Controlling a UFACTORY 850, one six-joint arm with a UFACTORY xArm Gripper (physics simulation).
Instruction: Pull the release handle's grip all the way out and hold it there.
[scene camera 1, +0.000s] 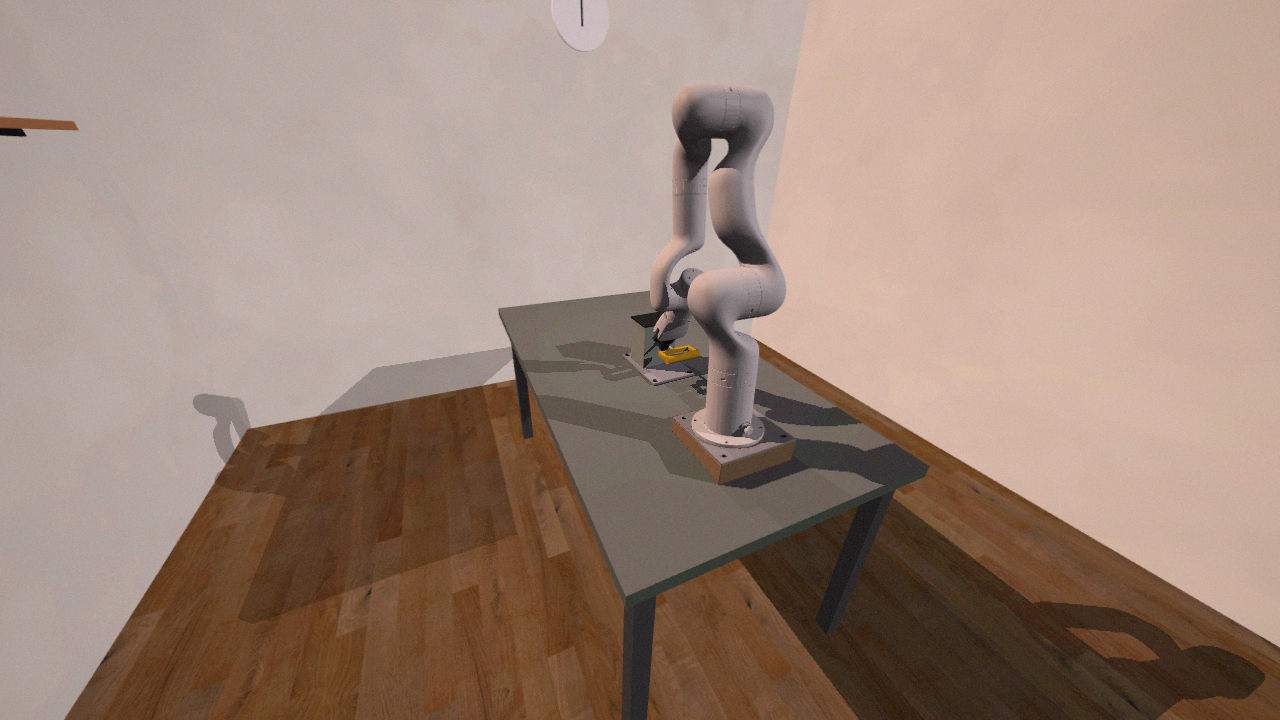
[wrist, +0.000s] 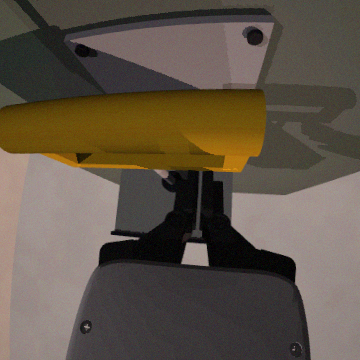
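Observation:
The yellow release handle's grip (scene camera 1: 684, 359) (wrist: 135, 122) is a looped piece with a thick rounded bar, held above a pale base plate (scene camera 1: 664, 377) (wrist: 200, 60). In the wrist view it crosses the picture in front of the fingers. My gripper (scene camera 1: 663, 343) (wrist: 200, 175) is shut with nothing between its fingers. It is beside the grip, on the side towards the upright panel (scene camera 1: 638, 346) (wrist: 137, 202). The fingertips are hidden behind the grip's lower edge, so contact cannot be told. A short piece of a light rod (wrist: 164, 174) shows beside the fingers; the rest is hidden.
The base plate is fixed with dark bolts (wrist: 255, 37) on the grey-green table (scene camera 1: 617, 501). A black top piece (scene camera 1: 641, 318) sits on the upright panel, close to my wrist. My arm's mounting block (scene camera 1: 756, 465) stands nearer the camera. Walls stand beyond the table.

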